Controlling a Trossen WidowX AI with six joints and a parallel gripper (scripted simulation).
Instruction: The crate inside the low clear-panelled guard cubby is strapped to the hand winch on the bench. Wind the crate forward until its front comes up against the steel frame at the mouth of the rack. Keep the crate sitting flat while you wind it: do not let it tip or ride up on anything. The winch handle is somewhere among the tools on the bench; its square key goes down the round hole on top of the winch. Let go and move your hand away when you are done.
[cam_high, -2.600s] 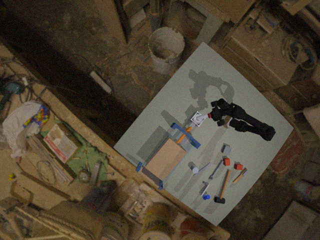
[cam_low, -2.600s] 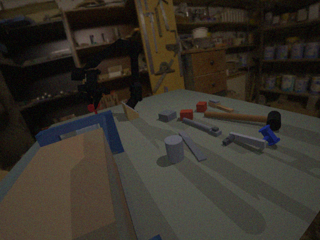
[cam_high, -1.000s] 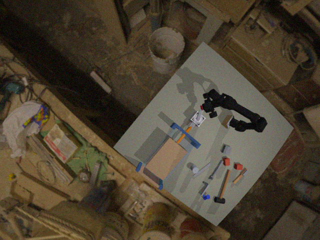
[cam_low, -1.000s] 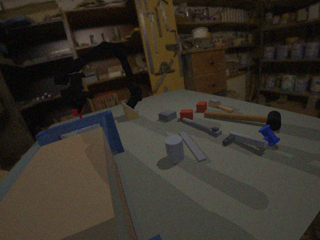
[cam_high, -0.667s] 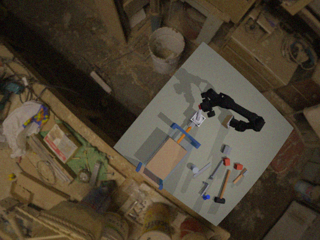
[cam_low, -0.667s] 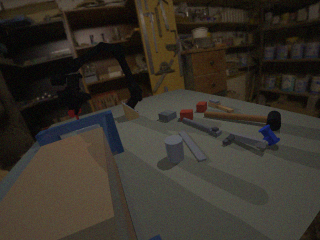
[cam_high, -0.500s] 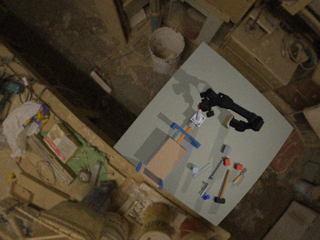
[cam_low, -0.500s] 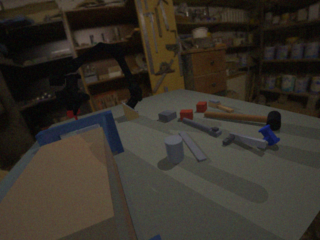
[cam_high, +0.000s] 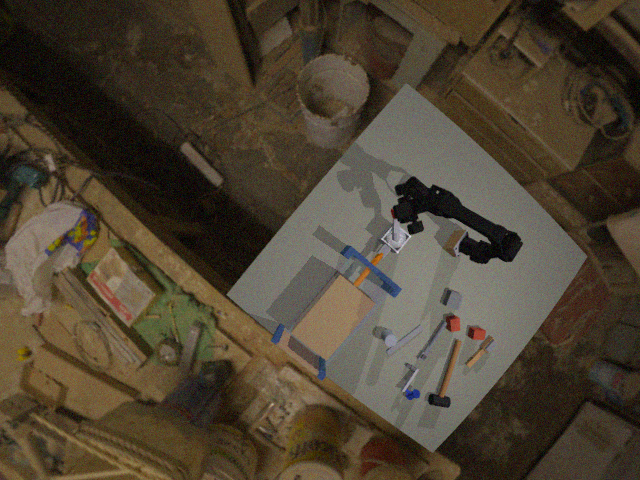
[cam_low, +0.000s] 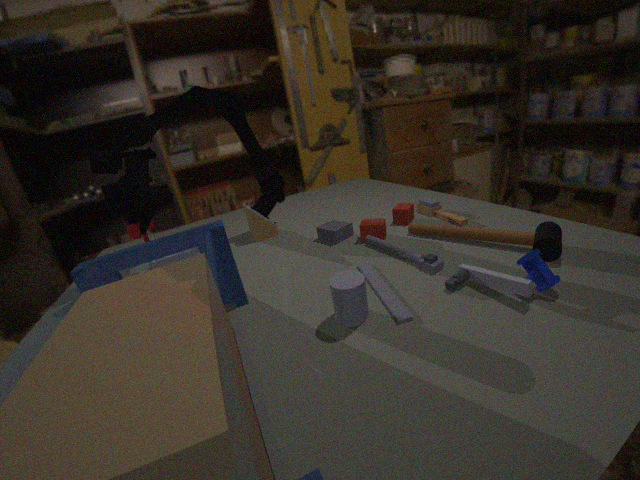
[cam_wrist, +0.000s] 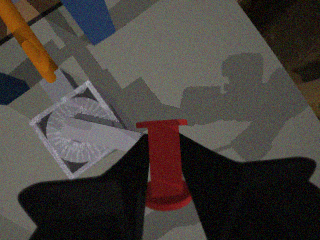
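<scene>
Now: the red-knobbed handle 10 mm ahead of my gripper tip, 30 mm to the left of it and 30 mm below it. From my gripper tip the other things lie so: grey winch 40 mm ahead, 70 mm to the left, 100 mm below; blue steel frame 210 mm ahead, 100 mm to the left, 30 mm below; red knob 10 mm behind, 10 mm to the left.
</scene>
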